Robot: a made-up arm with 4 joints. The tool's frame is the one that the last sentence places.
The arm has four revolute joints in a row. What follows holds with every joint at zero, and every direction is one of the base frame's. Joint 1 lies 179.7 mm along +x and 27.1 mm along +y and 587.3 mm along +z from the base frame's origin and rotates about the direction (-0.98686, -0.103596, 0.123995). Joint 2 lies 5.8 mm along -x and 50.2 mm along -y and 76.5 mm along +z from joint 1 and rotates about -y. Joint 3 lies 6.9 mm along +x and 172.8 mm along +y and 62.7 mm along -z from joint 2 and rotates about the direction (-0.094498, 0.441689, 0.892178). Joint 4 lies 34 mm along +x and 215.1 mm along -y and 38 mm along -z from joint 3 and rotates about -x. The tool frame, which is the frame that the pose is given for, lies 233.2 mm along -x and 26 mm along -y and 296.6 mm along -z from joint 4; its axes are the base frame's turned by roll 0.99, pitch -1.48 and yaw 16.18 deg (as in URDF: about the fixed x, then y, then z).
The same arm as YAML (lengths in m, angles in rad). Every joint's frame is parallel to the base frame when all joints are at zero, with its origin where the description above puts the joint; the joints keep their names.
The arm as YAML. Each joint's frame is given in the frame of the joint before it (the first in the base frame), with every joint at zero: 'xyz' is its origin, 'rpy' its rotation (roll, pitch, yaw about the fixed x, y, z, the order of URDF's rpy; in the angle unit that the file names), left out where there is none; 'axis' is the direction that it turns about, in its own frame. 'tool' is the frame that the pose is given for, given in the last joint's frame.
units:
  length: m
  angle: rad
joints:
  - name: joint 1
    type: revolute
    origin:
      xyz: [0.1797, 0.0271, 0.5873]
    axis: [-0.98686, -0.103596, 0.123995]
  - name: joint 2
    type: revolute
    origin:
      xyz: [-0.0058, -0.0502, 0.0765]
    axis: [0.0, -1.0, 0.0]
  - name: joint 3
    type: revolute
    origin:
      xyz: [0.0069, 0.1728, -0.0627]
    axis: [-0.094498, 0.441689, 0.892178]
  - name: joint 4
    type: revolute
    origin:
      xyz: [0.034, -0.2151, -0.038]
    axis: [-1.0, 0.0, 0.0]
tool:
  origin:
    xyz: [-0.2332, -0.026, -0.2966]
    rpy: [0.0173, -0.0258, 0.2824]

